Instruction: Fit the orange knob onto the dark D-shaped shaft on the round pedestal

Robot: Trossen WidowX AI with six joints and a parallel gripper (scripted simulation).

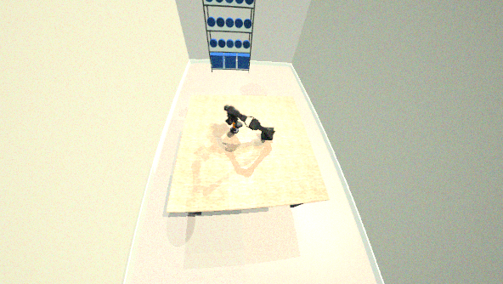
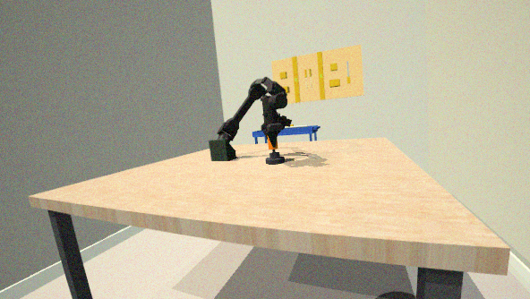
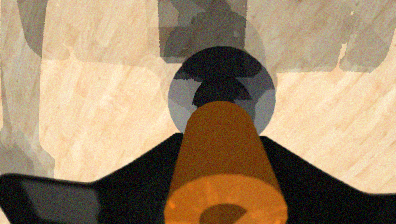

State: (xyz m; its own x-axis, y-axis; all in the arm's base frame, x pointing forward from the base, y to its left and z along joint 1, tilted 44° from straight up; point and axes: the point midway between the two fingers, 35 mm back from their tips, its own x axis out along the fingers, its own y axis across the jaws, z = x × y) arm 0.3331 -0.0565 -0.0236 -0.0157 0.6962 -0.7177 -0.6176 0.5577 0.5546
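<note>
Right now the orange knob is 20 mm above my gripper tip. Also, from my gripper tip: pedestal 40 mm below.
</note>
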